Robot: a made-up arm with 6 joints.
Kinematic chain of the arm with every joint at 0, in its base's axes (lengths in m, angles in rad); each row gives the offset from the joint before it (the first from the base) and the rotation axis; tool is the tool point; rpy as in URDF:
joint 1: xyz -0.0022 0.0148 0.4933 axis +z
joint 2: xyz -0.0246 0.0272 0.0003 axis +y
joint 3: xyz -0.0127 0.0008 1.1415 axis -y
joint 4: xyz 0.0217 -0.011 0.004 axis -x
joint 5: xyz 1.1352 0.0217 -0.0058 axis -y
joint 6: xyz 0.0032 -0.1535 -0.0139 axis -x
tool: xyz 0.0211 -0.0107 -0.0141 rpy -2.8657 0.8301 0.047
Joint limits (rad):
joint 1: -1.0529..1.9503
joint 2: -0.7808..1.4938
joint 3: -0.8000..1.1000
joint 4: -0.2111..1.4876
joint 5: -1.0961..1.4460
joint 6: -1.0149..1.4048
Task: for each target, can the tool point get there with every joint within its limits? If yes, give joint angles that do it. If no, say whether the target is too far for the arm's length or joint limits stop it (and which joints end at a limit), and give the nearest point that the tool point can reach.
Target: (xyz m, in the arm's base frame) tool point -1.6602 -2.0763 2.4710
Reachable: no: too far | nearest point -0.8374 -1.0386 2.3789 | short by 1.328 m
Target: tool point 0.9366 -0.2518 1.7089
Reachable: yes | joints -0.1688 -0.1614 -0.1497 0.6853 0.4668 -0.1286
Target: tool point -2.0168 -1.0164 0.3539
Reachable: no: joint limits stop it (at a limit: joint 2, joint 3, joint 4, joint 5) | nearest point -1.1816 -0.5889 2.3417 | short by 2.198 m
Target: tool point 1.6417 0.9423 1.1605
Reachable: yes | joints 0.5731 0.7087 0.5533 -0.0472 0.5118 -0.7360
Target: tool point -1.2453 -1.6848 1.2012
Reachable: no: joint limits stop it (at a limit: joint 2, joint 3, joint 4, joint 5) | nearest point -0.7857 -1.0565 2.3430 | short by 1.382 m
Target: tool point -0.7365 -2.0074 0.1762
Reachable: no: joint limits stop it (at a limit: joint 1) | nearest point 0.5691 -1.2635 0.1762 | short by 1.503 m
